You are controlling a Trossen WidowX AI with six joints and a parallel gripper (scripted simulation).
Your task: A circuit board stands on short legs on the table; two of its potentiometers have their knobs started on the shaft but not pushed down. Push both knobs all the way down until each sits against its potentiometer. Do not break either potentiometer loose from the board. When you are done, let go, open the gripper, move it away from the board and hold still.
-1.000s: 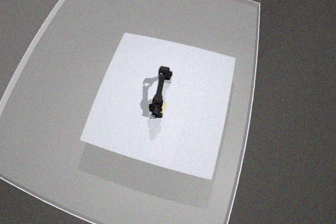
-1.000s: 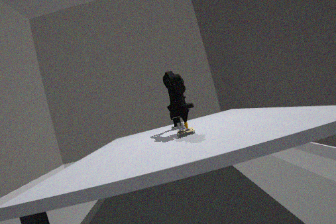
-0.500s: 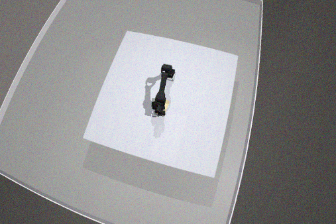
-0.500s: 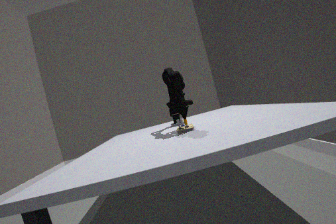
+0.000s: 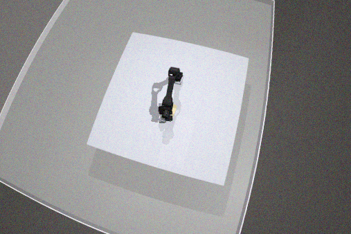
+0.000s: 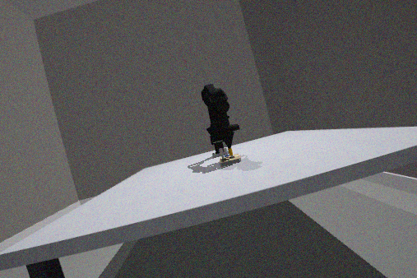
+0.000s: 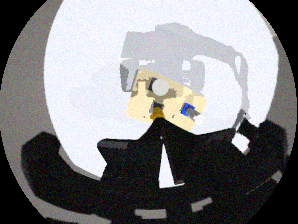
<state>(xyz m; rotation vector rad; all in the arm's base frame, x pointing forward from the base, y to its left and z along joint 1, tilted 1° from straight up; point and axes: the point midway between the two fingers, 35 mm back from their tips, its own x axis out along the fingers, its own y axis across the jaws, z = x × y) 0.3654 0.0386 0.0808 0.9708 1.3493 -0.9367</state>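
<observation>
My gripper tip is now 10 mm above the orange knob. Also, from my gripper tip: blue knob: 60 mm behind, 20 mm to the right, 20 mm below.
</observation>
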